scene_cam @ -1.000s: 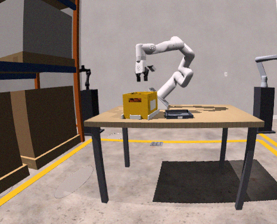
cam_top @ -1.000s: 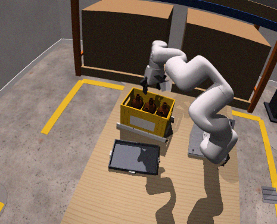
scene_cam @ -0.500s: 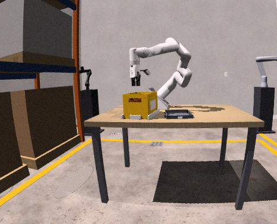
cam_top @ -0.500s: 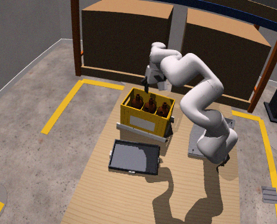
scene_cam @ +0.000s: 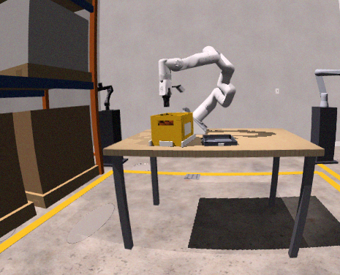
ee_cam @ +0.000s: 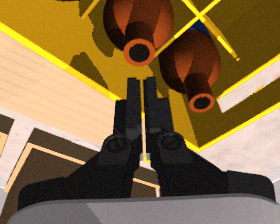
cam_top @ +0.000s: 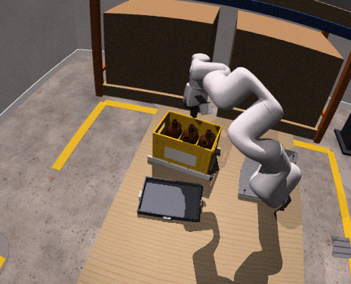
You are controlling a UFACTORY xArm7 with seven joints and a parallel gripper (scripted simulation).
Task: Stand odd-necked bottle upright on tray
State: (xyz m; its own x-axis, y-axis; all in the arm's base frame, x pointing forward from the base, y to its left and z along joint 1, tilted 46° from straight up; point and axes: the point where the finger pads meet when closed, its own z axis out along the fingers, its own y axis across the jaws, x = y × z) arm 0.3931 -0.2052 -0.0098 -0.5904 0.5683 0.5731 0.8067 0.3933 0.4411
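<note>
The yellow crate lies 160 mm below my hand, 40 mm to the left of it and 10 mm ahead of it. The rest, counted from my hand: dark grey tray: 320 mm to the left, 230 mm below, 20 mm ahead.
</note>
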